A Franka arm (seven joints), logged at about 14 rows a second.
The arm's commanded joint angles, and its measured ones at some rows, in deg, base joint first. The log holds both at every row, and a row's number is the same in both.
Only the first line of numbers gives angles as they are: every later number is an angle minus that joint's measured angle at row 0.
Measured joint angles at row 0: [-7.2, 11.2, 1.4, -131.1, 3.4, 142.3, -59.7]
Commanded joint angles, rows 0 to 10: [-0.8, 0.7, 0.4, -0.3, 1.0, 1.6, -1.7]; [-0.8, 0.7, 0.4, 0.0, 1.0, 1.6, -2.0]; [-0.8, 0.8, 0.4, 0.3, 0.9, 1.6, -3.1]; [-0.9, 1.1, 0.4, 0.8, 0.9, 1.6, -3.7]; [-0.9, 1.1, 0.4, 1.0, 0.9, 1.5, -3.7]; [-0.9, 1.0, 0.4, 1.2, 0.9, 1.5, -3.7]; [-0.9, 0.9, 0.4, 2.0, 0.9, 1.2, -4.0]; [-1.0, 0.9, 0.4, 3.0, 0.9, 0.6, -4.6]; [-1.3, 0.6, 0.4, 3.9, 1.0, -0.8, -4.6]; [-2.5, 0.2, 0.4, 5.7, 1.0, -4.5, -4.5]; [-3.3, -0.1, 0.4, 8.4, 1.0, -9.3, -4.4]
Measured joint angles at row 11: [-0.9, 0.5, -0.1, 4.0, 0.0, -2.5, -2.6]
